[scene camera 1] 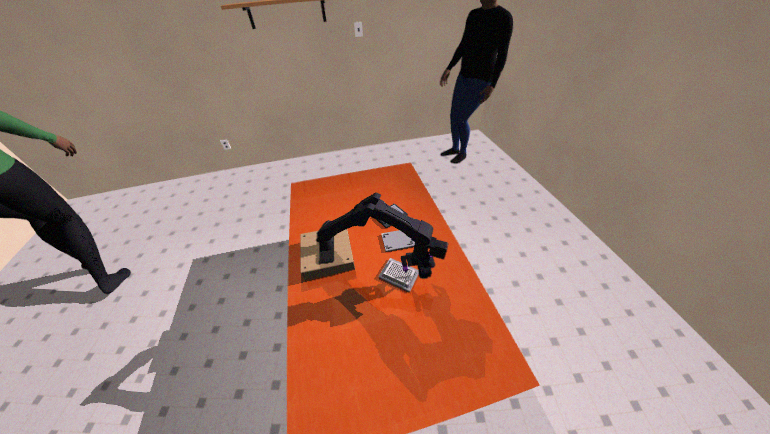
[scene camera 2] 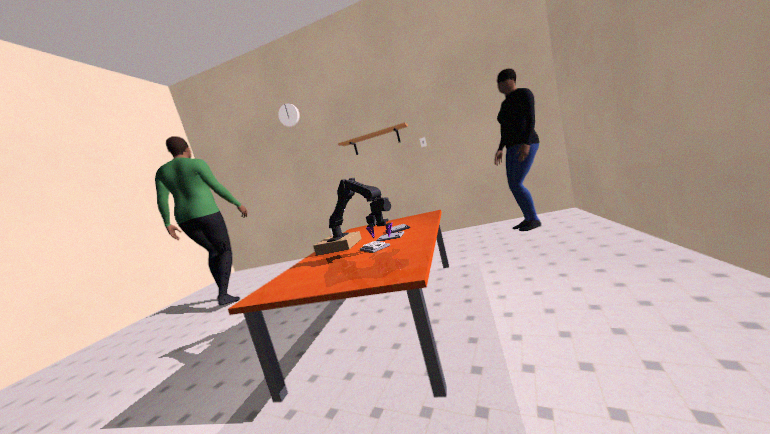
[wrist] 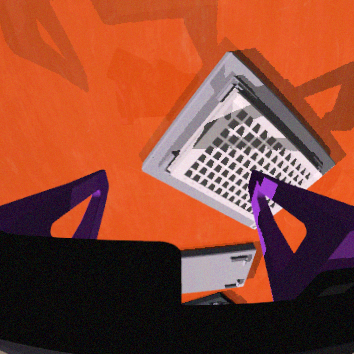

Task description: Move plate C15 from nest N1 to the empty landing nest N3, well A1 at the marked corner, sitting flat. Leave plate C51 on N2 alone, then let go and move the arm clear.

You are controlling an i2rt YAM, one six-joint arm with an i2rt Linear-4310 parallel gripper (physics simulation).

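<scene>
A white plate with square wells (scene camera 1: 396, 271) (scene camera 2: 373, 244) (wrist: 216, 165) sits on the light grey nest (wrist: 185, 125) nearest the front. An empty light grey nest (scene camera 1: 394, 240) (wrist: 210, 272) with dark corner brackets lies in the middle. A dark nest (scene camera 1: 396, 208) (scene camera 2: 400, 228) is at the back, partly hidden by the arm, so its plate is hard to make out. Labels and the marked corner cannot be read. My gripper (scene camera 2: 381, 235) (wrist: 178, 177) is open and empty above the front nest. In the wrist view one finger overlaps the white plate's near edge; the other is over bare table.
The arm stands on a wooden base block (scene camera 1: 327, 269) (scene camera 2: 337, 245) on the orange table (scene camera 1: 345, 388) (scene camera 2: 323, 288). A person in black (scene camera 1: 482, 48) (scene camera 2: 517, 115) stands beyond the table, and a person in green (scene camera 2: 186, 186) stands at the left. Shadows cross the table front.
</scene>
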